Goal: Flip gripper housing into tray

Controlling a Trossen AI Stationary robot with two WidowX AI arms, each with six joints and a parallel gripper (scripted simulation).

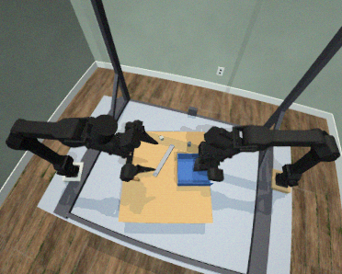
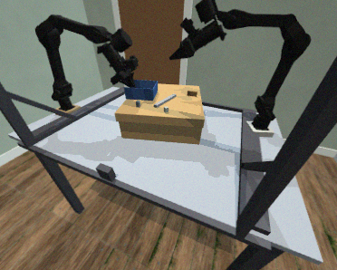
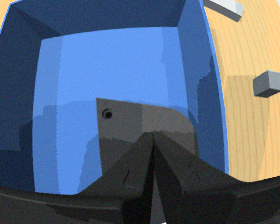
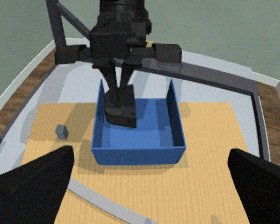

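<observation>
My left hand is 3 cm short of the tray, 6 cm to the left of it and 5 cm above it. Also, from my left hand: grey bar (2 cm behind, 17 cm to the right, 6 cm below); gripper housing (1 cm ahead, 4 cm below).
</observation>
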